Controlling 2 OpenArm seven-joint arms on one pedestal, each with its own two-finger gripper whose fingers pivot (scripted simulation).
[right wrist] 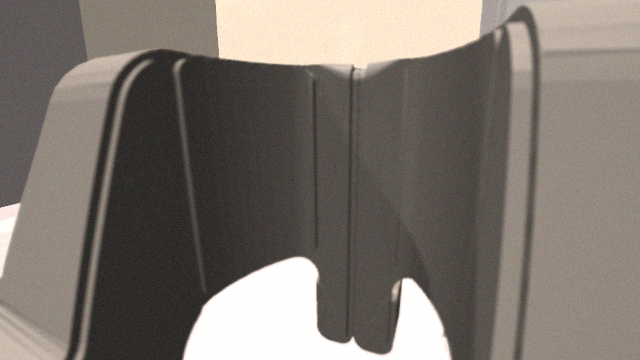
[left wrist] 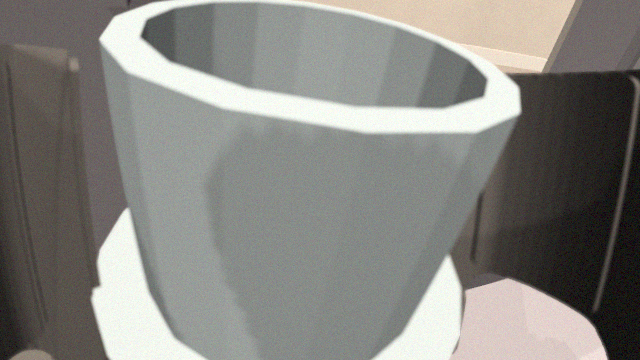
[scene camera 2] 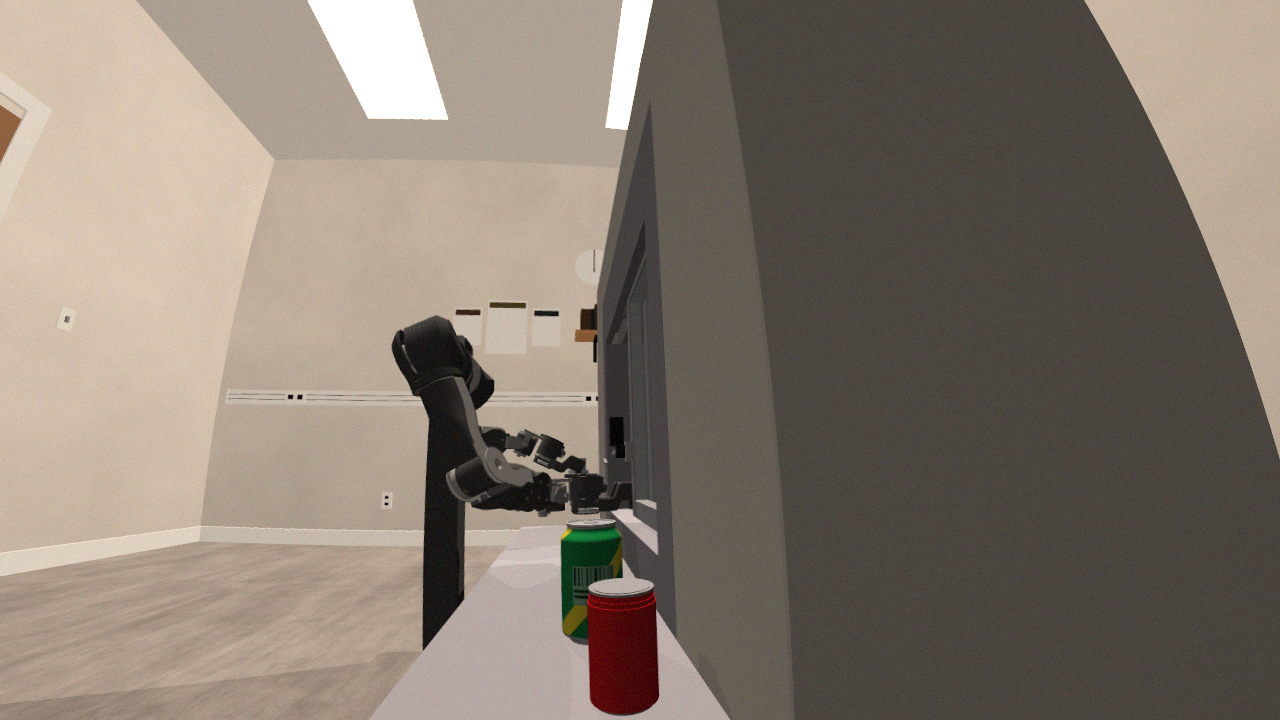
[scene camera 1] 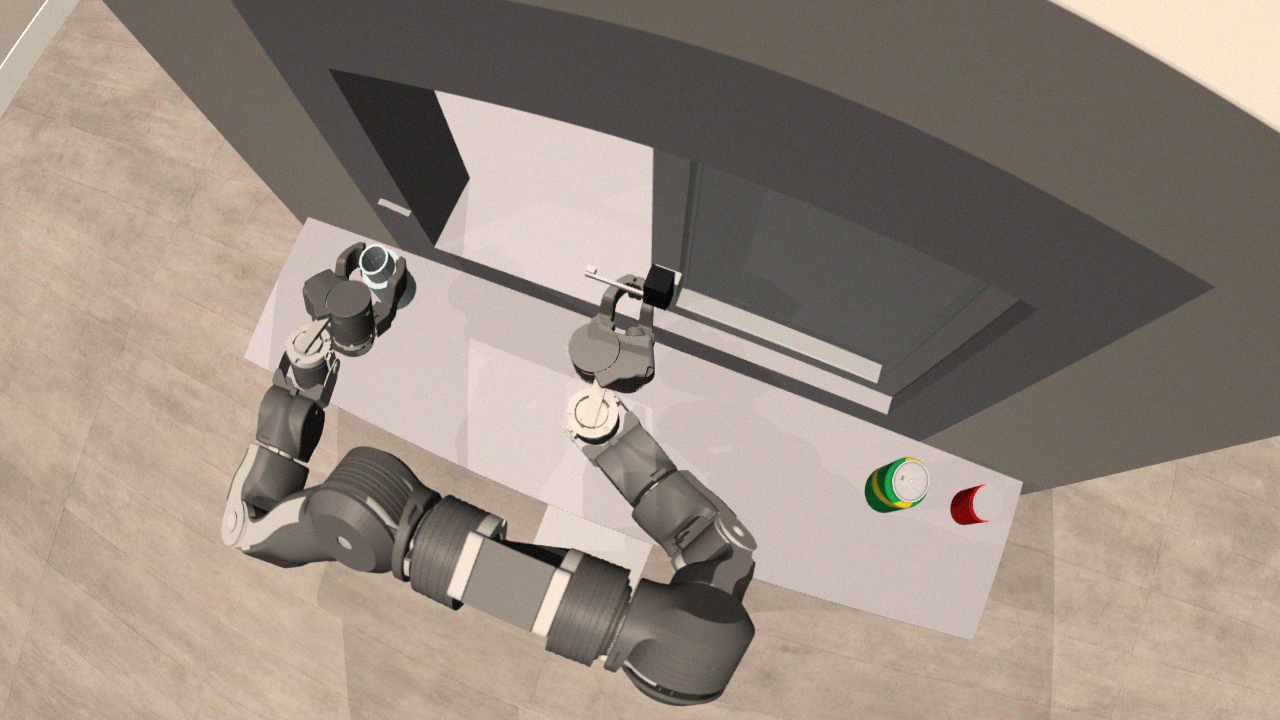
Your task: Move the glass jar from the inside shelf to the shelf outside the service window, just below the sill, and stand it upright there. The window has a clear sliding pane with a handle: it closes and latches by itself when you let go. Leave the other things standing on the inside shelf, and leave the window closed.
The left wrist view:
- glass jar: 320, 216
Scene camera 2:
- left gripper: 581, 471
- red can: 622, 627
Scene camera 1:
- left gripper: 384, 263
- right gripper: 637, 283
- glass jar: 378, 280
